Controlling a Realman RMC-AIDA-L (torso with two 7-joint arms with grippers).
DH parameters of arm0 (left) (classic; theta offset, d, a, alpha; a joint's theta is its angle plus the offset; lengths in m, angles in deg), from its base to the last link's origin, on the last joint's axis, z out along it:
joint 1: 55.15 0.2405 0 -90
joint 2: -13.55 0 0 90
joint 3: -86.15 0.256 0 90
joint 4: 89.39 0 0 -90
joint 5: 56.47 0.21 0 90
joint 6: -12.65 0 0 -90
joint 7: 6.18 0.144 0 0
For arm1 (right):
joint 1: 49.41 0.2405 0 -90
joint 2: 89.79 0 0 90
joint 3: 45.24 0.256 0 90
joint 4: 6.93 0 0 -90
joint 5: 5.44 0.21 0 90
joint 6: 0.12 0 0 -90
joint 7: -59.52 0.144 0 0
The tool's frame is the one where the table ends.
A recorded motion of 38 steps. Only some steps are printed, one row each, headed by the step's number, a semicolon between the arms.
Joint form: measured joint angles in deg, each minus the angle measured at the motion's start. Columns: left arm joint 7, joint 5, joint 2, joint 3, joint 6, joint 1, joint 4; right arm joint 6, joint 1, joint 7, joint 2, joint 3, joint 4, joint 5.
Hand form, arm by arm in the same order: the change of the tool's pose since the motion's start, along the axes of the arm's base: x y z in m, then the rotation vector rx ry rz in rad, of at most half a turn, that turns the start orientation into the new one. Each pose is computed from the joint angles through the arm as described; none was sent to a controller.
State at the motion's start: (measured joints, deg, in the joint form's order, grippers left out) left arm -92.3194 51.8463 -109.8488 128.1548 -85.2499 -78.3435 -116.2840; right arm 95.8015 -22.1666 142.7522 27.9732 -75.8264 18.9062 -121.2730
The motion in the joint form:
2: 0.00 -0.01 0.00 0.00 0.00 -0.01 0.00; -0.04 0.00 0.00 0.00 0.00 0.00 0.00
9: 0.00 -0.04 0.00 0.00 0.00 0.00 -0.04; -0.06 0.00 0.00 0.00 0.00 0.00 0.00
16: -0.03 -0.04 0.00 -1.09 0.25 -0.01 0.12; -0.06 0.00 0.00 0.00 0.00 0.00 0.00
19: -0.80 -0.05 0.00 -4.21 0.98 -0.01 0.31; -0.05 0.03 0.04 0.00 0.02 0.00 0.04
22: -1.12 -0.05 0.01 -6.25 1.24 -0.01 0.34; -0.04 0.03 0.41 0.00 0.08 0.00 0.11
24: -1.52 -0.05 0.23 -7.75 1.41 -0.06 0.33; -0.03 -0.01 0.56 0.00 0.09 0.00 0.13
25: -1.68 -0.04 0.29 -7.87 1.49 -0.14 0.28; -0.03 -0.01 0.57 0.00 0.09 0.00 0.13
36: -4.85 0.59 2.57 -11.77 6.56 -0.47 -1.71; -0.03 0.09 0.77 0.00 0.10 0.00 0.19
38: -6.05 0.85 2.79 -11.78 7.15 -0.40 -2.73; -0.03 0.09 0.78 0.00 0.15 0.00 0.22
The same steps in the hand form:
2: 0.0001 0.0001 0.0000 0.0001 -0.0001 -0.0001; 0.0001 0.0001 0.0000 0.0003 -0.0004 -0.0004
9: 0.0001 0.0002 0.0002 0.0010 -0.0001 -0.0002; 0.0001 0.0001 0.0000 0.0005 -0.0007 -0.0006
16: -0.0012 0.0018 0.0017 0.0153 -0.0050 0.0146; 0.0001 0.0001 0.0000 0.0005 -0.0007 -0.0006
19: -0.0051 0.0067 0.0067 0.0520 -0.0202 0.0640; -0.0001 0.0003 0.0001 0.0009 0.0003 -0.0008
22: -0.0074 0.0096 0.0106 0.0773 -0.0311 0.0908; -0.0002 0.0005 0.0003 -0.0008 0.0039 -0.0063
24: -0.0099 0.0123 0.0149 0.0959 -0.0368 0.1110; 0.0000 0.0003 0.0004 -0.0019 0.0052 -0.0090
25: -0.0100 0.0132 0.0156 0.0972 -0.0360 0.1131; 0.0000 0.0003 0.0004 -0.0020 0.0053 -0.0092
36: -0.0321 0.0339 0.0410 0.1856 0.0383 0.2209; -0.0006 0.0009 0.0005 -0.0029 0.0072 -0.0103
38: -0.0346 0.0365 0.0452 0.1889 0.0533 0.2348; -0.0006 0.0010 0.0006 -0.0019 0.0080 -0.0109

